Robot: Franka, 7 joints.
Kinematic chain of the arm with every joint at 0, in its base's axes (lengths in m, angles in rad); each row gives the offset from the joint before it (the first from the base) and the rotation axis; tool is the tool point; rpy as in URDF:
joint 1: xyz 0 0 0.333 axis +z
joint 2: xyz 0 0 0 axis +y
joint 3: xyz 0 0 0.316 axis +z
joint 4: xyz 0.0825 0 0 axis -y
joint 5: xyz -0.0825 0 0.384 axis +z
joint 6: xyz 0 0 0 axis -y
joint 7: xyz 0.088 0 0 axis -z
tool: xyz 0 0 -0.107 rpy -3.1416 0 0
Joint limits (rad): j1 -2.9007..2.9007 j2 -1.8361..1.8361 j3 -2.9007..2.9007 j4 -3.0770..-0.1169 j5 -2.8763..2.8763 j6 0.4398..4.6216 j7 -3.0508..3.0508
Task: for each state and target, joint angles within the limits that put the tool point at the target. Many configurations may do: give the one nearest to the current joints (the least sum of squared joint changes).
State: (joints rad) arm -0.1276 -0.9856 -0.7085 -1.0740 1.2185 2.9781 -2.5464
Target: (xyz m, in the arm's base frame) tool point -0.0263 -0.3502 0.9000
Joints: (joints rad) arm -0.1214 -0.9867 -0.5035 -1.8000 1.3519 3.0386 -2.5464
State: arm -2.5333 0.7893 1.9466 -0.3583 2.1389 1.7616 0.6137
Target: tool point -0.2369 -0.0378 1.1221
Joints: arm -2.8942 0.3755 2.0343 -0.1169 2.1712 1.7992 0.6137
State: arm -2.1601 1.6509 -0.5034 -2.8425 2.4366 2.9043 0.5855
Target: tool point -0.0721 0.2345 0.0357
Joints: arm -2.1968 1.6843 -0.4698 -2.6426 2.4229 2.8273 0.5855
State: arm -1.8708 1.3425 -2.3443 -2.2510 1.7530 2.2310 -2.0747
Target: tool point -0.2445 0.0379 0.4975
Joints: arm -1.1515 1.8293 -2.4049 -3.0066 1.5714 1.9220 -2.0747
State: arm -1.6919 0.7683 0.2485 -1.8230 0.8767 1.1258 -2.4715
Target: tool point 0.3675 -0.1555 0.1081
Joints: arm -1.2859 1.0015 0.5315 -2.1235 0.8593 1.1440 -2.4715
